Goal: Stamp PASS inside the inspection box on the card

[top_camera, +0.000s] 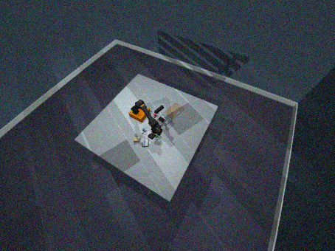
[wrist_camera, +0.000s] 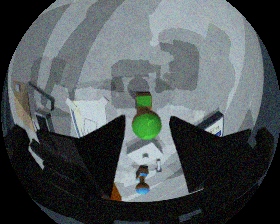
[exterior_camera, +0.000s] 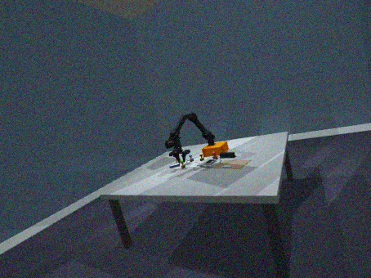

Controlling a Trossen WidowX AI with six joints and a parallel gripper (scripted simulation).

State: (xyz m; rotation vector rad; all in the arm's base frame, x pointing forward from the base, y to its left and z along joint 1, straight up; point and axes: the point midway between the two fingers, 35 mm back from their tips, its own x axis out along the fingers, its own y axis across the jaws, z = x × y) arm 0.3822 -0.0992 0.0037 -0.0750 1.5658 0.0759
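The green-knob stamp lies 30 mm below my gripper tip. The rest, counted from my gripper tip: beige block 150 mm behind, 160 mm to the right, 20 mm below; white card 50 mm behind, 90 mm to the left, 50 mm below; blue-knob stamp 160 mm behind, 20 mm to the right, 30 mm below.
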